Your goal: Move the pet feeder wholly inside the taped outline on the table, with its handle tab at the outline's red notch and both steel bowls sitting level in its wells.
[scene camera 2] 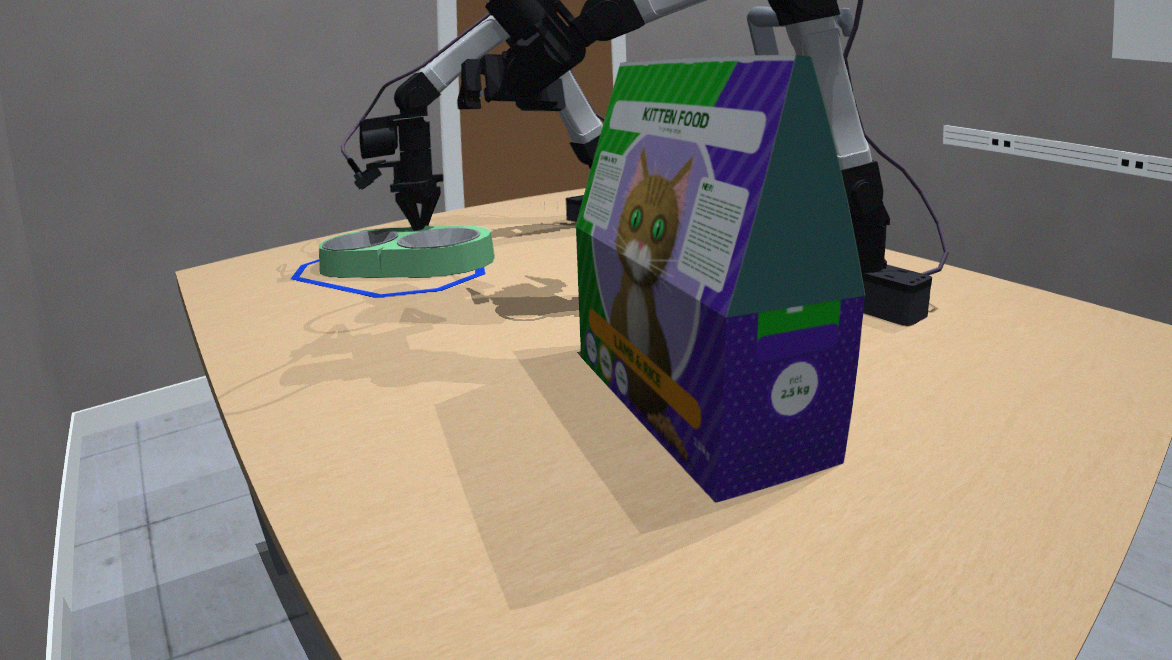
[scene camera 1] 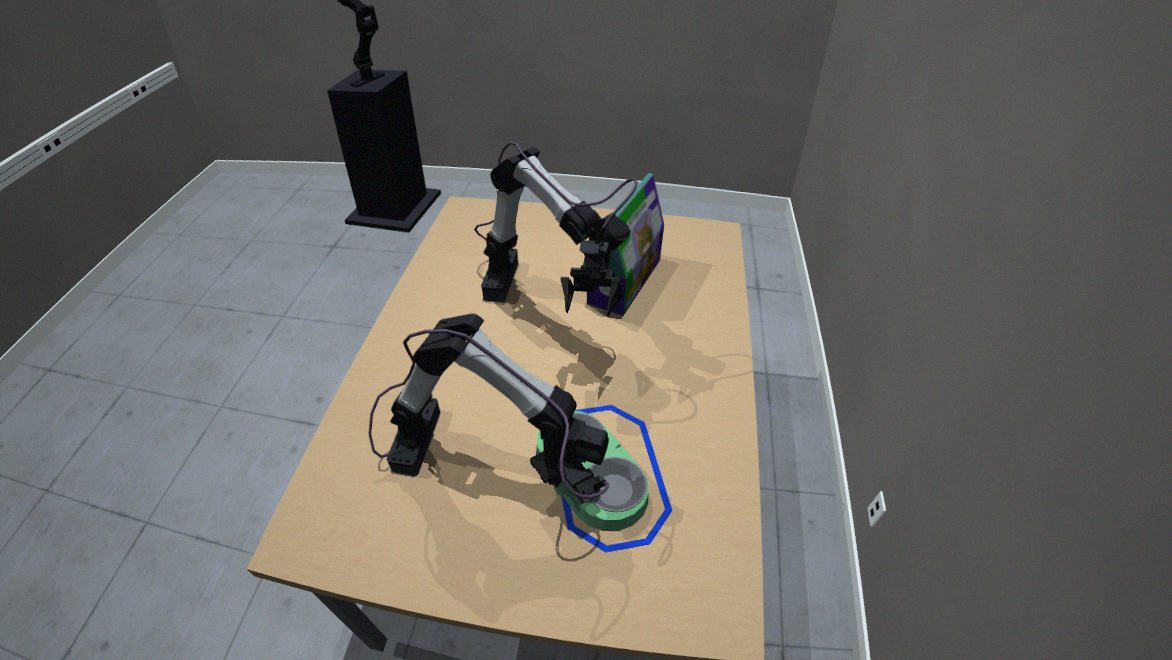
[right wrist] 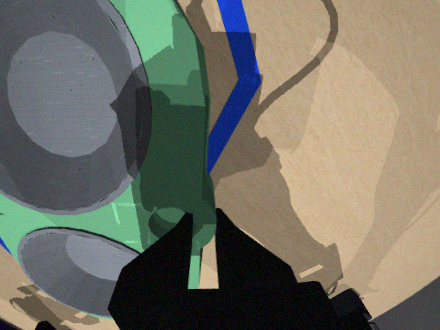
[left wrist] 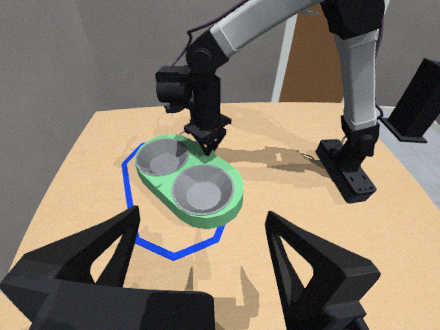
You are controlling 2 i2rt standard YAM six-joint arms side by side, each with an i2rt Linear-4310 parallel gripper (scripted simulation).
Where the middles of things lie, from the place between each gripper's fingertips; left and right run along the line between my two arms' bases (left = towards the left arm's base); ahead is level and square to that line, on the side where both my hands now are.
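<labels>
Right hand: 30 mm above the green pet feeder (scene camera 2: pixel 389 259), 60 mm to the right of it, 50 mm short of it. Kitten food box (scene camera 2: pixel 721 298): 110 mm above my right hand, 760 mm to the left. Blue taped outline (scene camera 1: pixel 568 515): 40 mm below my right hand, 100 mm ahead, 70 mm to the left. By their middles, of the things named here, kitten food box farthest from my right hand.
Green pet feeder: 250 mm below my left hand (scene camera 2: pixel 490 105), 260 mm to the right, 70 mm ahead. Kitten food box: 120 mm below my left hand, 450 mm to the left, 20 mm ahead. Blue taped outline: 270 mm below my left hand, 240 mm to the right, 110 mm ahead.
</labels>
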